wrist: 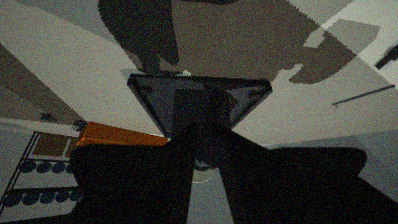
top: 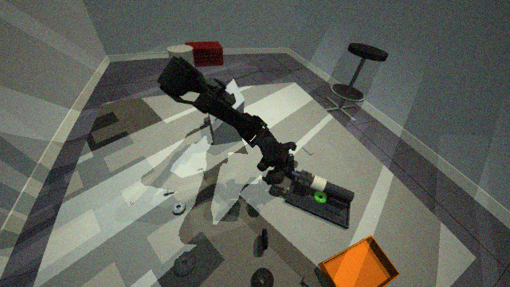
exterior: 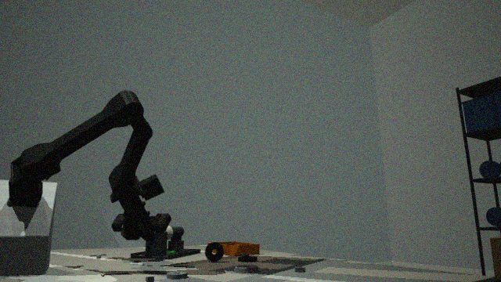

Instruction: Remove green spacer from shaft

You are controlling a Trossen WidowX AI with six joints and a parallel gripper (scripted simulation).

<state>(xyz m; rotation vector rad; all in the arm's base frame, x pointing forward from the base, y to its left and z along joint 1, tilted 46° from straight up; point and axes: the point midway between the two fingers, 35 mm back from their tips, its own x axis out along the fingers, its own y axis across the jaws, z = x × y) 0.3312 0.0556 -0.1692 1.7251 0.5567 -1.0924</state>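
The shaft lies 3 cm to the left of my gripper tip, 2 cm ahead of it and 2 cm above it. From my gripper tip the other things lie so: green spacer (9 cm to the left, 8 cm ahead, 5 cm below); then orange tray (32 cm ahead, 9 cm to the left, 5 cm below); then white spacer (6 cm to the left, 5 cm ahead, 2 cm above).
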